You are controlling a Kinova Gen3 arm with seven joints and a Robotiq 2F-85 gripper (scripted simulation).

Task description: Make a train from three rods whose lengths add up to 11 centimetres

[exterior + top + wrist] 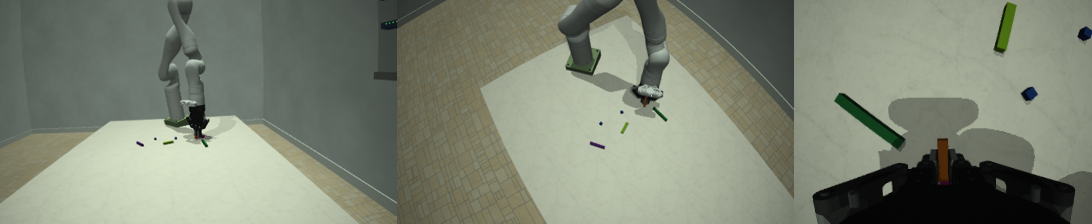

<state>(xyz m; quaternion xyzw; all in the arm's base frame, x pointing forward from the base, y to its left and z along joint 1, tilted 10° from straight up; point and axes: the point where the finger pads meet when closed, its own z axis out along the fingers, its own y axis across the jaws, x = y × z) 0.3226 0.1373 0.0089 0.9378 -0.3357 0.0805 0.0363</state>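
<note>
My hand is 3 cm past the magenta rod, 2 cm to the right of it and 2 cm above it. Also, from my hand: lime rod: 6 cm ahead, 13 cm to the right, 2 cm below; green rod: 8 cm ahead, 3 cm to the left, 2 cm below; orange rod: 1 cm below.
</note>
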